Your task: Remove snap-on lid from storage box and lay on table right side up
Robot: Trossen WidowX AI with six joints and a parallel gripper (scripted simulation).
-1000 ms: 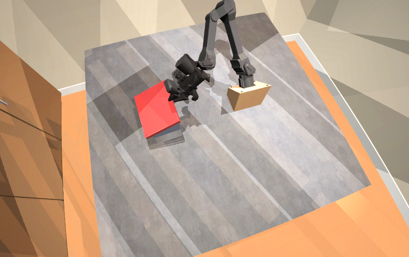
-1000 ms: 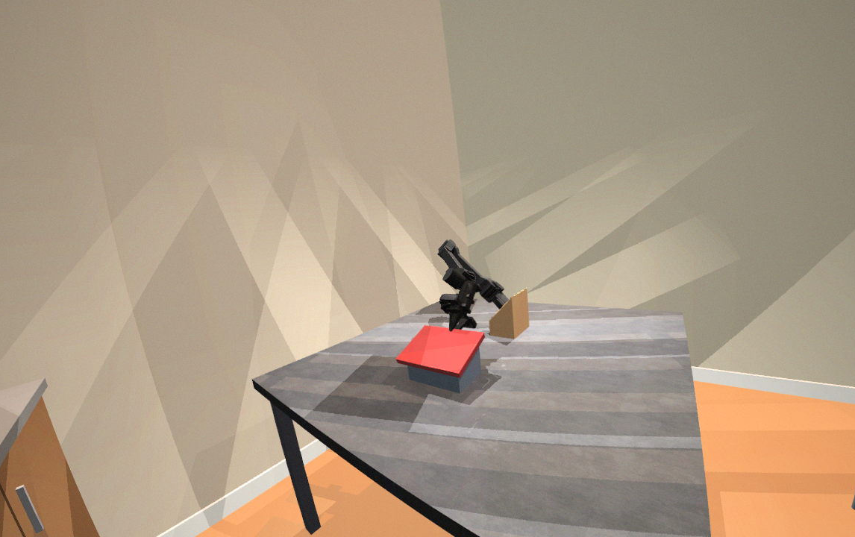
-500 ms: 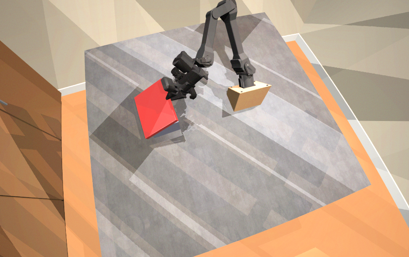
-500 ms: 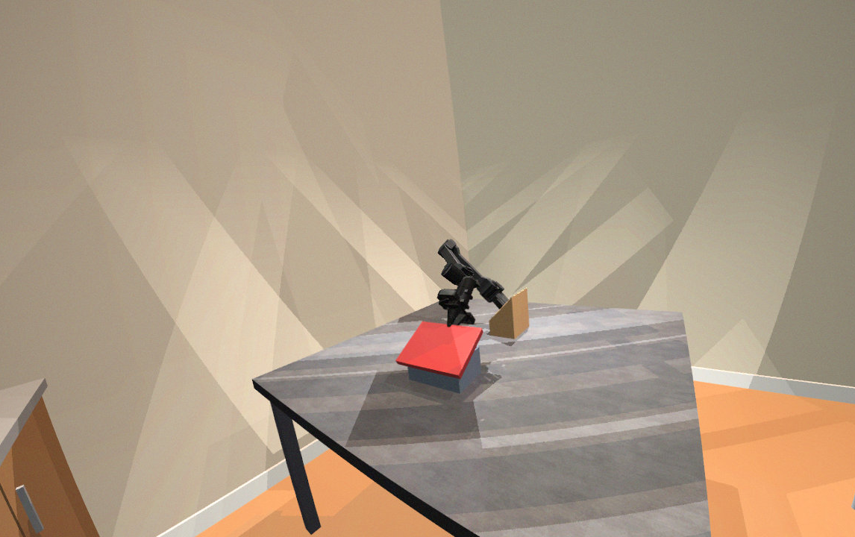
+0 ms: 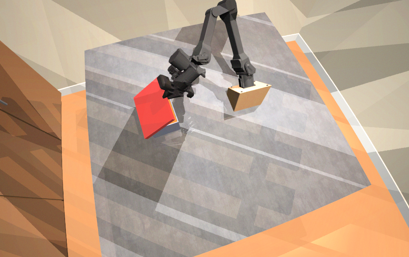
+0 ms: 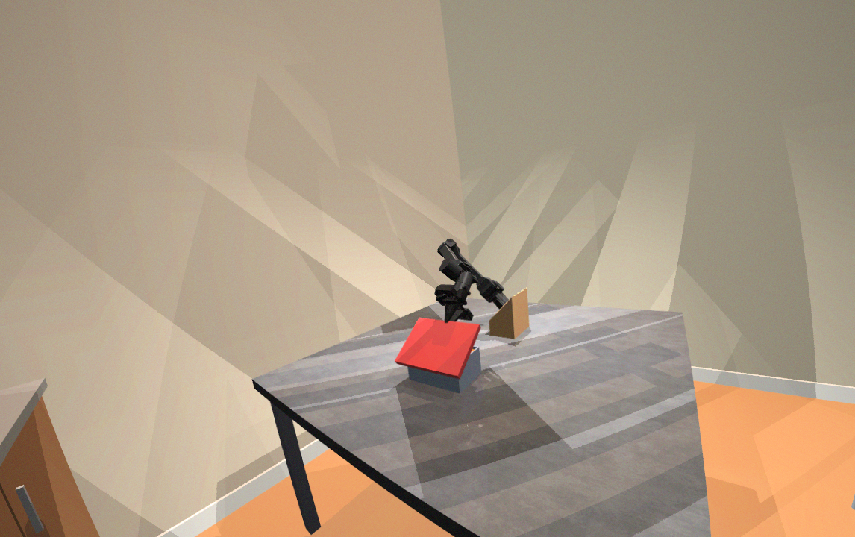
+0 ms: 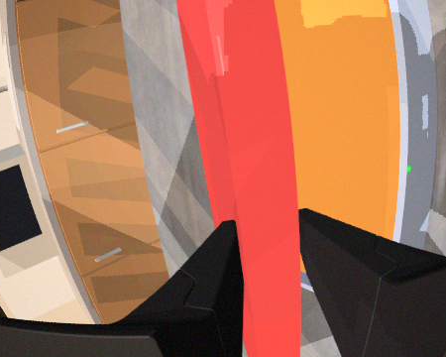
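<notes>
The red lid lies 70 mm ahead of my gripper tip, 40 mm below it and 10 mm to the left of it. The rest, counted from my gripper tip: storage box 120 mm below, 40 mm ahead.
</notes>
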